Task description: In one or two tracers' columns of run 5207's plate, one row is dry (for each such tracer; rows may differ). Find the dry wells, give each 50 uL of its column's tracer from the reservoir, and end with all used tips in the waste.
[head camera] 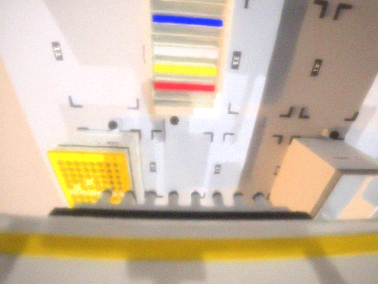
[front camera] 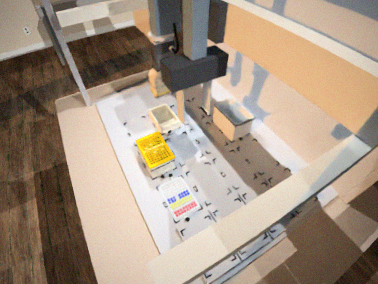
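Observation:
The white plate (front camera: 181,184) lies nearest the front; it has red, yellow and blue wells, with a gap across the blue ones. The yellow tip rack (front camera: 155,150) (head camera: 90,154) stands behind it; pale spots show among its holes. The reservoir (front camera: 156,122) (head camera: 182,109) stands farther back, with blue, white, yellow and red troughs. The waste box (front camera: 225,124) (head camera: 305,170) stands at the right. The pipetting head (front camera: 161,55) is at the back; in the head view its nozzles (head camera: 195,197) look bare, in front of the reservoir. The parked gripper (front camera: 194,117) is open and empty, its fingers hanging apart.
Black corner marks and numbered labels cover the deck (front camera: 225,175) (head camera: 192,155). A pale frame beam (front camera: 250,212) crosses the front, and an orange wall panel (front camera: 300,65) rises at the right. Small dark knobs (front camera: 187,219) (head camera: 174,120) stand on the deck.

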